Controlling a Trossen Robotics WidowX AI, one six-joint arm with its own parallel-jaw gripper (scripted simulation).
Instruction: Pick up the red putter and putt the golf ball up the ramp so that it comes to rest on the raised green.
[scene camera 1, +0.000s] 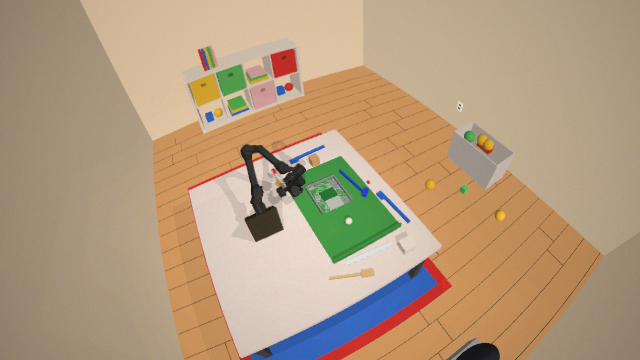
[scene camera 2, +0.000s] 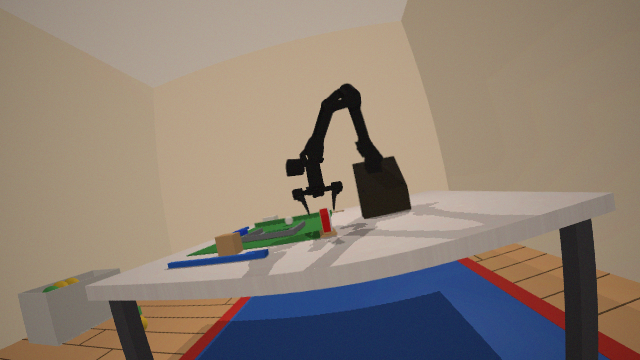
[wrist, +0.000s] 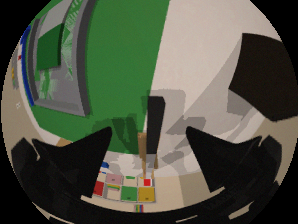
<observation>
The gripper (scene camera 2: 321, 212) is open, with nothing in its grasp. Further things: a green mat (scene camera 1: 371, 218).
The gripper is seen too in the wrist view (wrist: 149, 130). The green mat shows as well in scene camera 2 (scene camera 2: 310, 231) and in the wrist view (wrist: 121, 51).
</observation>
